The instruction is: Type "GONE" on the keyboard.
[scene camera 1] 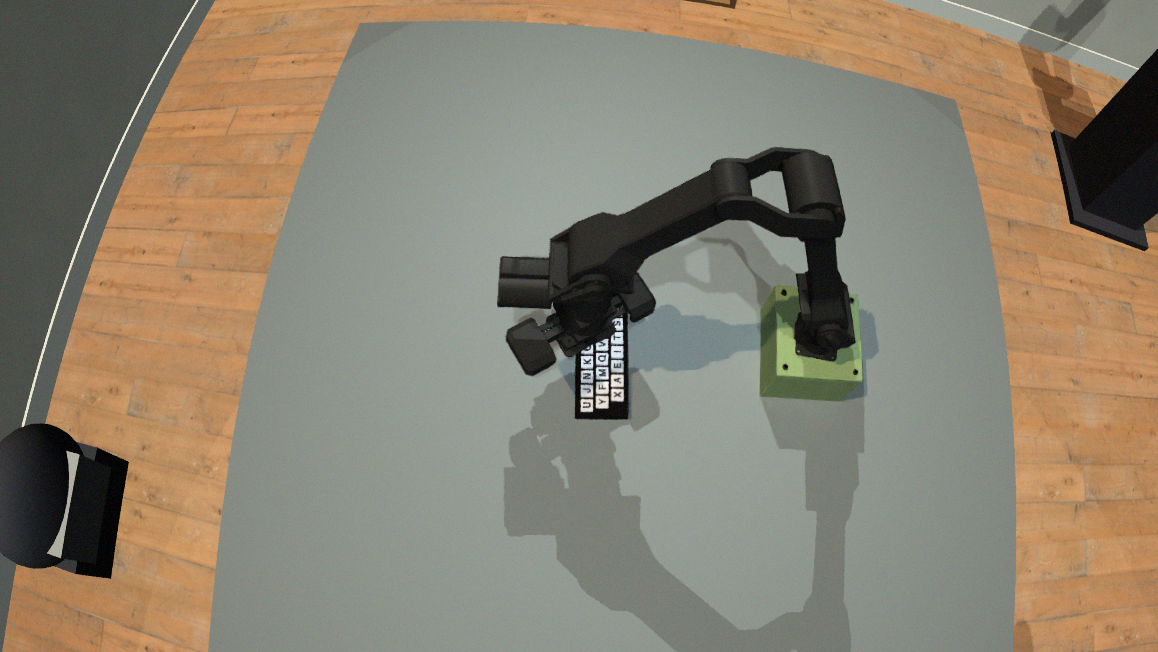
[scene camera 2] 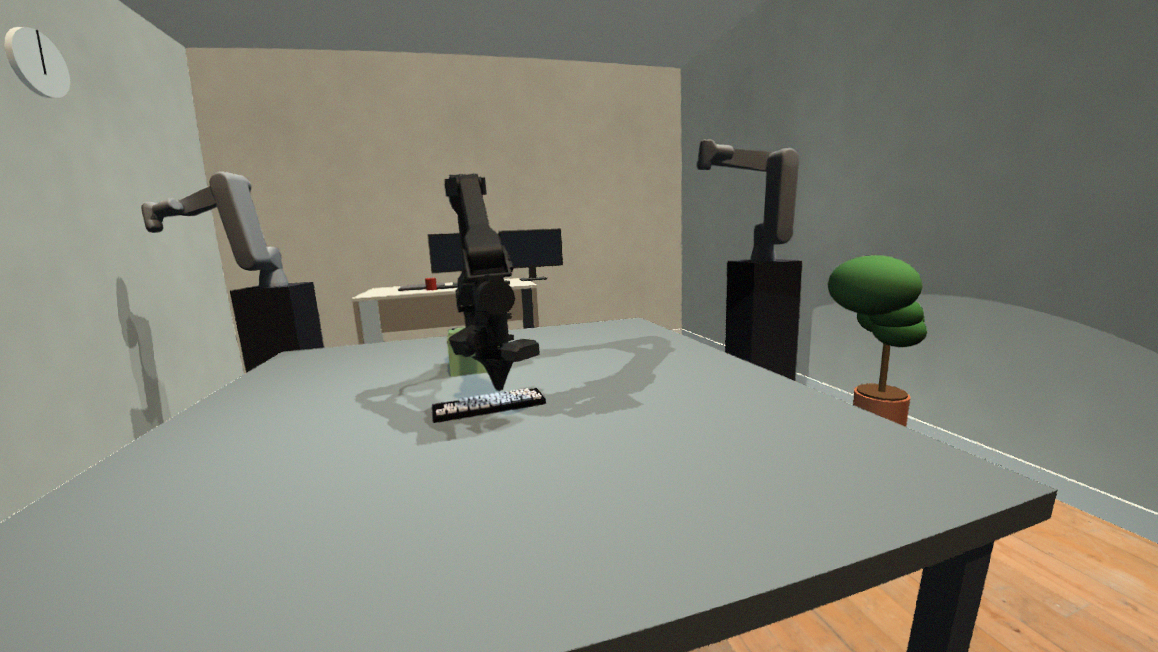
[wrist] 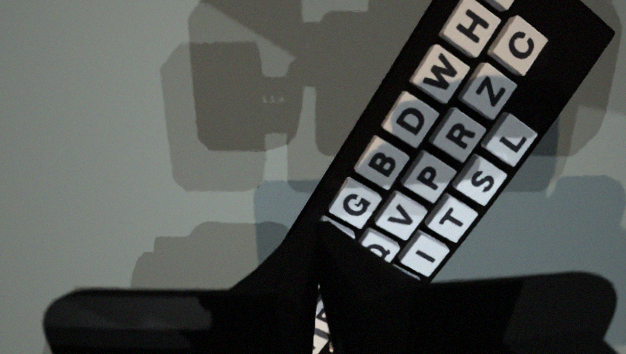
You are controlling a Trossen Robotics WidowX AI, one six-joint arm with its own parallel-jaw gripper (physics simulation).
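Frame: origin at the arm's base, x left, y up, z ahead, level; millimetres.
Where they show: gripper, fingertip midpoint: [scene camera 1: 576, 345] [scene camera 2: 499, 390] [wrist: 316, 233]; arm's base, link origin: [scene camera 1: 816, 337].
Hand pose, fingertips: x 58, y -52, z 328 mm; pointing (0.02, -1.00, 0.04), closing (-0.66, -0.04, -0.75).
Each offset is from my fingertips to the top centre of the thing. Level surfaces: height alone.
The black keyboard @[dx -24, dy -27, dz -32 mm] [scene camera 1: 601, 413] [scene camera 2: 488, 408] [wrist: 590, 30] with white letter keys lies flat on the table. My gripper [scene camera 1: 585, 322] [scene camera 2: 499, 387] [wrist: 316, 233] is shut and empty, pointing down close above the keyboard. In the wrist view its tips cover the K key area, beside the G key @[dx -10, dy -27, dz -13 mm] [wrist: 355, 204]. Contact cannot be told. In scene camera 1 the N key @[dx +31, dy -27, dz -21 mm] [scene camera 1: 586, 375] and E key @[dx +8, dy -27, dz -59 mm] [scene camera 1: 617, 365] show. The fingers hide N in the wrist view. A partly cut-off key beyond the H key @[dx -92, dy -27, dz +2 mm] [wrist: 471, 27] shows no legible letter. The arm hides the keyboard's far end in scene camera 1.
The arm stands on a green block [scene camera 1: 810, 387] [scene camera 2: 464, 362] on the grey table @[dy -43 mm] [scene camera 1: 405, 242] [scene camera 2: 648, 485]. Beyond the table are two grey arms [scene camera 2: 240, 218] [scene camera 2: 781, 194] on black stands, a desk [scene camera 2: 388, 292] with monitors, and a potted plant [scene camera 2: 875, 283].
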